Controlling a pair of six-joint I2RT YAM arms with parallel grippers.
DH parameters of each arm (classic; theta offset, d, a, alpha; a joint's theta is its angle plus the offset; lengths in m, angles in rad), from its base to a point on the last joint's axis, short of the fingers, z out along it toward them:
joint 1: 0 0.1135 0.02 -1.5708
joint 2: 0 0 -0.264 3.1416
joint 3: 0.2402 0 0.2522 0
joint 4: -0.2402 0 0.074 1.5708
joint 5: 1.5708 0 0 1.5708
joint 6: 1.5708 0.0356 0 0
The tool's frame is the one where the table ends.
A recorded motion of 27 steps. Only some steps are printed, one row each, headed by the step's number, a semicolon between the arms.
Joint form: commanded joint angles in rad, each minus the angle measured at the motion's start. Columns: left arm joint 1, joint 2, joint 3, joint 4, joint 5, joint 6; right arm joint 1, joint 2, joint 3, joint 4, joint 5, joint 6.
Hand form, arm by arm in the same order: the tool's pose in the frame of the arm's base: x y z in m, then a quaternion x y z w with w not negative. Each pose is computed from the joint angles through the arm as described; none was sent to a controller.
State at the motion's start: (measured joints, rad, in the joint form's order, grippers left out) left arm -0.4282 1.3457 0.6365 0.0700 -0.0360 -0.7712; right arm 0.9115 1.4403 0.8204 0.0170 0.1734 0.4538
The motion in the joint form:
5: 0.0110 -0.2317 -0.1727 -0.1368 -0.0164 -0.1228; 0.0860 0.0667 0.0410 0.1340 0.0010 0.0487
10: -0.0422 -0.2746 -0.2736 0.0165 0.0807 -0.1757; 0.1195 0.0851 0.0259 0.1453 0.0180 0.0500
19: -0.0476 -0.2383 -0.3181 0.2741 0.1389 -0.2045; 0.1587 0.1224 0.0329 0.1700 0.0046 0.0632
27: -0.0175 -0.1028 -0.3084 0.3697 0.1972 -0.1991; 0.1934 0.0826 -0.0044 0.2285 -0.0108 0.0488
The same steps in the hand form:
5: 0.1995 -0.0864 0.1779 -0.22541 0.88165 -0.23343 0.34263; 0.1847 0.2747 0.2257 -0.16628 0.84029 0.29330 0.42455
10: 0.1844 -0.0955 0.1676 -0.19994 0.86657 -0.31240 0.33390; 0.1760 0.2805 0.2162 -0.17777 0.84317 0.28813 0.41766
19: 0.1903 -0.1022 0.1710 -0.18231 0.82511 -0.38627 0.36980; 0.1674 0.2929 0.2090 -0.19268 0.84167 0.30144 0.40447
27: 0.2042 -0.1039 0.1560 -0.18013 0.83265 -0.38983 0.34969; 0.1535 0.2925 0.2151 -0.21046 0.82181 0.33003 0.41402

